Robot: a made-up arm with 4 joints.
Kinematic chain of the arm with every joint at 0, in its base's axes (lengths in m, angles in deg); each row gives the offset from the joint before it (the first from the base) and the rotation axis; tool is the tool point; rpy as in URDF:
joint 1: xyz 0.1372 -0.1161 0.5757 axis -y
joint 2: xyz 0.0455 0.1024 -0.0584 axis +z
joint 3: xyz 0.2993 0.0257 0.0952 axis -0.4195 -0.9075 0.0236
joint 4: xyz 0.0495 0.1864 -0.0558 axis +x
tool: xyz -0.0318 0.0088 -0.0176 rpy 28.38 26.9 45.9
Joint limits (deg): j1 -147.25..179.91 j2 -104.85..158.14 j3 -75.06..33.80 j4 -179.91..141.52
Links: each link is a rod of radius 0.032 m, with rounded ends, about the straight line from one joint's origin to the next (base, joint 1, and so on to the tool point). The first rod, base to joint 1, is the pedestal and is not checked.
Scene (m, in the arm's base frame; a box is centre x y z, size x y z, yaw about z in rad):
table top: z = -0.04
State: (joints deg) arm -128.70 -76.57 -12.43 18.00
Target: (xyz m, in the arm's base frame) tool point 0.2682 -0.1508 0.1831
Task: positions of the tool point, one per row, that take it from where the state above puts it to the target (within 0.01 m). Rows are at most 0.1 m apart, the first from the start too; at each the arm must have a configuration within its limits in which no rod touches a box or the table.
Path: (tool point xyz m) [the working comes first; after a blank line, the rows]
Joints at the target: -66.76 -55.74 2.82 24.97
Straight joint move there: clear.

1: -0.0403 -0.2379 0.2635
2: 0.0235 -0.2174 0.2186
3: 0.0988 -0.1960 0.1884
4: 0.1819 -0.1738 0.1760
5: 0.2682 -0.1508 0.1831

